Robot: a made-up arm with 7 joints. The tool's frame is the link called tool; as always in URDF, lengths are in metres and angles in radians.
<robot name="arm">
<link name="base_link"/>
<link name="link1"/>
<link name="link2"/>
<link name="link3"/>
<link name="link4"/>
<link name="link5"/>
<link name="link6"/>
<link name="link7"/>
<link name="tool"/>
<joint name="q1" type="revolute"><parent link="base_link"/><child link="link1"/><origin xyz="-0.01 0 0.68" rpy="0 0 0"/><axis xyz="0 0 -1"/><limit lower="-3.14" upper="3.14" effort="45" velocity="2.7"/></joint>
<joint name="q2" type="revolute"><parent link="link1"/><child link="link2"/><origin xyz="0.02 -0.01 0.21" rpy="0 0 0"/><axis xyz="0 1 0"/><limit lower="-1.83" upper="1.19" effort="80" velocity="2.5"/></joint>
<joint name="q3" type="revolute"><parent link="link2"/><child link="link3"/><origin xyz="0.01 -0.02 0.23" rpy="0 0 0"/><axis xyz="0 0 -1"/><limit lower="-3.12" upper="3.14" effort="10" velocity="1.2"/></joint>
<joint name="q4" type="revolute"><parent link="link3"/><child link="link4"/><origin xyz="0.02 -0.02 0.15" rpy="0 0 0"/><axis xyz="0 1 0"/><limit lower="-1.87" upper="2.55" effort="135" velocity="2.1"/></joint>
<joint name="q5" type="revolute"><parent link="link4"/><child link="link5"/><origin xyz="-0.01 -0.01 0.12" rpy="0 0 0"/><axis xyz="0 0 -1"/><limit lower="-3.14" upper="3.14" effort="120" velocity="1.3"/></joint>
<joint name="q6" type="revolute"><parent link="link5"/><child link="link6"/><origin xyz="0.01 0.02 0.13" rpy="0 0 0"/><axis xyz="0 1 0"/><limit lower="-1.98" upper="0.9" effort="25" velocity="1.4"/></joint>
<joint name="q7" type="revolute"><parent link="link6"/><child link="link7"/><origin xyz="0 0 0.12" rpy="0 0 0"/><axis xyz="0 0 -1"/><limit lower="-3.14" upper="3.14" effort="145" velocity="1.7"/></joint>
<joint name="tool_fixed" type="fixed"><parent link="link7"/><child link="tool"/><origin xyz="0 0.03 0" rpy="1.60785 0.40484 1.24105"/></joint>
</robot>
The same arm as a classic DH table. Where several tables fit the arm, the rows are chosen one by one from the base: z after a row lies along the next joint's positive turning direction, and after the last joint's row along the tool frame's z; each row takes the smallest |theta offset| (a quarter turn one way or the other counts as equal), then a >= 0, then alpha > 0; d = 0 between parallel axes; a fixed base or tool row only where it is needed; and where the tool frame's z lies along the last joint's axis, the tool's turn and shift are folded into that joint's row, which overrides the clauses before.
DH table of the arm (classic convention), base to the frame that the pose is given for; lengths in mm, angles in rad. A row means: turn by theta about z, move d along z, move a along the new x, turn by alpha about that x. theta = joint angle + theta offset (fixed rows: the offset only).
base (fixed): a -10  alpha 3.1416  d 0  theta_offset 0
q1: a 20  alpha 1.5708  d -890  theta_offset 0
q2: a 10  alpha -1.5708  d -30  theta_offset 0
q3: a 20  alpha 1.5708  d -380  theta_offset 0
q4: a -10  alpha -1.5708  d -30  theta_offset 0
q5: a 10  alpha 1.5708  d -250  theta_offset 0
q6: a 0  alpha -1.5708  d 20  theta_offset 0
q7: a 28.2  alpha -1.5367  d -119.7  theta_offset -1.2264
tool (fixed): a 0  alpha 0  d -10.1  theta_offset -0.4051
Joint limits (rad, base to tool): -3.14..3.14 -1.83..1.19 -3.12..3.14 -1.87..2.55 -3.14..3.14 -1.98..0.9 -3.14..3.14

